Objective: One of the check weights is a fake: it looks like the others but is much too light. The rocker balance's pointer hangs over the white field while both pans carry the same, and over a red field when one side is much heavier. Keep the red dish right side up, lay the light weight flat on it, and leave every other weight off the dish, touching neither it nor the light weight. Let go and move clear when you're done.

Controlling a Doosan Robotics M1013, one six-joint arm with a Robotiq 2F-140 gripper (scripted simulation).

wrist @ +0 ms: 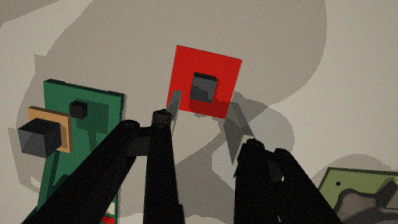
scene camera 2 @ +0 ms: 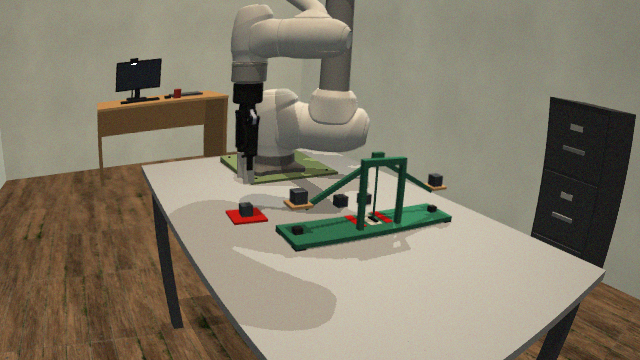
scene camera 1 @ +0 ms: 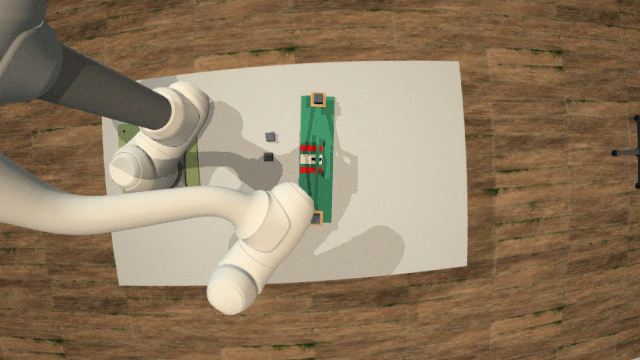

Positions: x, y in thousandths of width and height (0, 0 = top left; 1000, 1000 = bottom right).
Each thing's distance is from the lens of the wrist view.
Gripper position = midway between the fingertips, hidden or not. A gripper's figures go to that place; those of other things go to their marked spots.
my gripper (wrist: 511, 489): 0.20 m
red dish (wrist: 471, 270): 0.28 m
